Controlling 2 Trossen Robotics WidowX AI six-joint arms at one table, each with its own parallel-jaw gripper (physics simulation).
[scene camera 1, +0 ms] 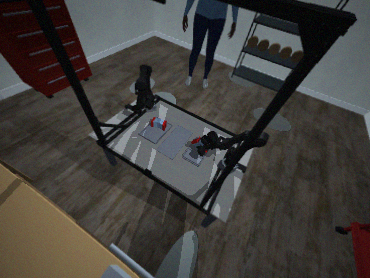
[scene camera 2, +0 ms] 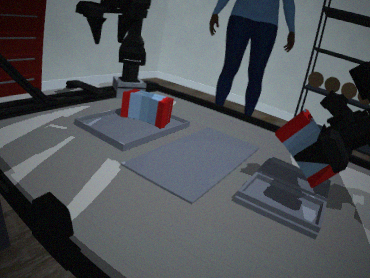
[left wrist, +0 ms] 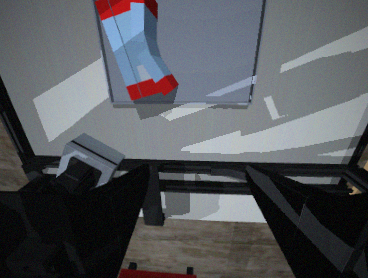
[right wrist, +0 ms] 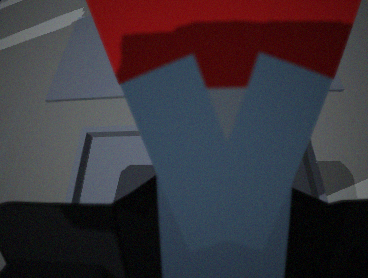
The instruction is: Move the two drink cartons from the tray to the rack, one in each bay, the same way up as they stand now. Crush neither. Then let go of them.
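Frame: origin at the left arm's base, x ahead, y left, z up, level; millimetres.
Where they show: left gripper, fingertip midpoint: (scene camera 1: 143, 110) (scene camera 2: 108, 43) (left wrist: 198, 170); right gripper, fingertip midpoint: (scene camera 1: 197, 145) (scene camera 2: 296, 156); left arm's base, link origin: (scene camera 2: 129, 80) (left wrist: 83, 174).
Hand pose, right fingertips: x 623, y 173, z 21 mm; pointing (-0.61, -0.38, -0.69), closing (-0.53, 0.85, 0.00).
Note:
Things, the pixels of their centre, and the offset from my right fingertips. "spot": a spot on its surface instead.
- blue carton with red ends, body centre: (left wrist: 144, 50) (scene camera 2: 146, 107) (scene camera 1: 158, 123) dx -359, dy -183, dz -36 mm
- tray, body centre: (left wrist: 178, 48) (scene camera 2: 134, 122) (scene camera 1: 156, 129) dx -331, dy -219, dz -68 mm
- carton, surface spot: (right wrist: 220, 215) spot: dx +26, dy +15, dz +60 mm
- rack, body centre: (right wrist: 193, 213) (scene camera 2: 290, 189) (scene camera 1: 196, 151) dx +16, dy -1, dz -66 mm
A blue carton with red ends (scene camera 1: 159, 123) (scene camera 2: 145, 107) (left wrist: 132, 47) rests in the tray (scene camera 1: 149, 135) (scene camera 2: 117, 132) (left wrist: 210, 50), near one side, a red end at each side. My right gripper (scene camera 1: 201, 148) (scene camera 2: 302, 155) (right wrist: 207, 171) is shut on the blue middle of the other carton (scene camera 2: 298, 137) (right wrist: 220, 215). That carton is held above the rack (scene camera 2: 272, 215) (right wrist: 80, 165) and looks tilted in scene camera 2. The gripper's shadow falls on the rack, and the carton hides part of it in the right wrist view. My left gripper (scene camera 2: 97, 40) (left wrist: 198, 170) is open, raised away from the tray.
A flat grey panel (scene camera 1: 174, 142) (scene camera 2: 192, 165) (right wrist: 82, 70) lies between the tray and the rack. Dark frame rails (scene camera 2: 240, 117) edge the table, with tall posts (scene camera 1: 70, 75) at its sides. A person (scene camera 1: 206, 30) (scene camera 2: 250, 50) stands behind the table.

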